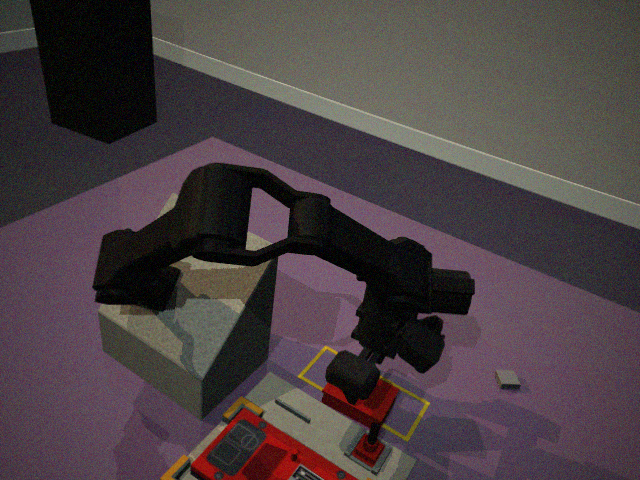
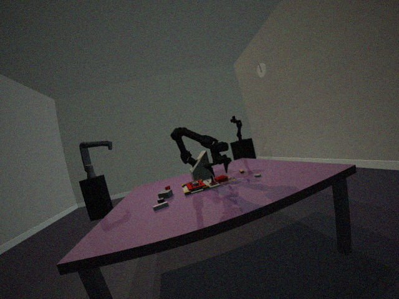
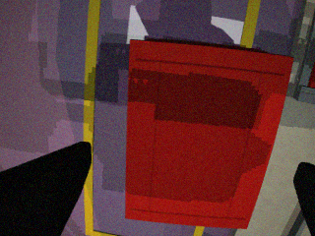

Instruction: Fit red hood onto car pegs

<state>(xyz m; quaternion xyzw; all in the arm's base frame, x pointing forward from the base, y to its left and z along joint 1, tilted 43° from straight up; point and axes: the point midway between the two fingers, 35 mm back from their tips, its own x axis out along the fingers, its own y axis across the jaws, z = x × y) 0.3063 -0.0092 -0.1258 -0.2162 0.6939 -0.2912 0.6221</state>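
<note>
Now: gripper tip 2 cm above the red hood. From my gripper tip the other things lie so: wooden block 19 cm to the left, 4 cm behind, 3 cm below; then grey block 19 cm ahead, 16 cm to the left, 3 cm below.
</note>
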